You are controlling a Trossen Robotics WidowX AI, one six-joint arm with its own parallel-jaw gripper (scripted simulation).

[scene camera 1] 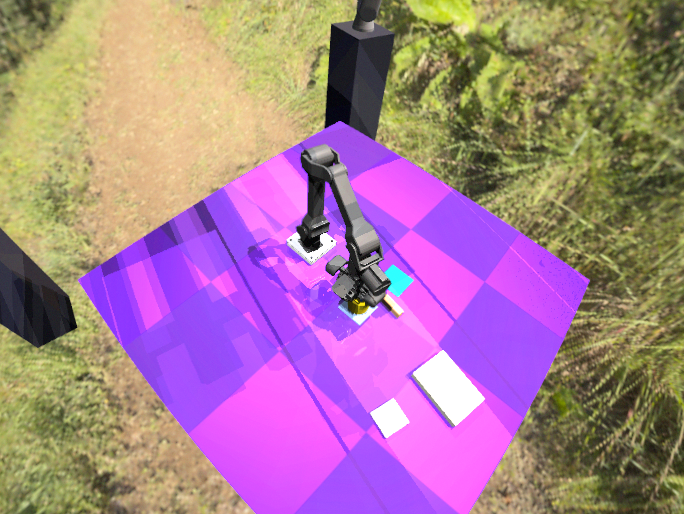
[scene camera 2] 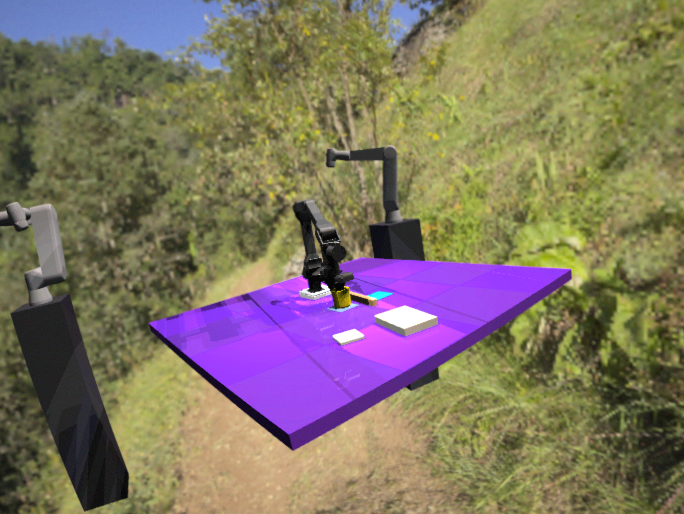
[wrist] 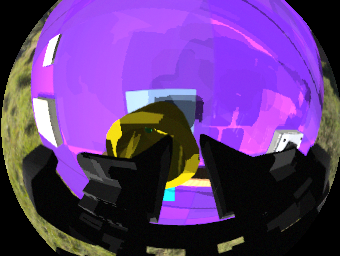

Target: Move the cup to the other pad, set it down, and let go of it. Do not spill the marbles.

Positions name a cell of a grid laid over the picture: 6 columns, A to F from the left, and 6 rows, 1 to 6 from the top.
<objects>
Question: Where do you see a small white tile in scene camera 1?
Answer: D5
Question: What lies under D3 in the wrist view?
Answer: A light blue pad.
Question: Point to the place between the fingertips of my gripper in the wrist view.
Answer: D4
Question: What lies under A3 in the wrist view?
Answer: A thick white slab.
</objects>
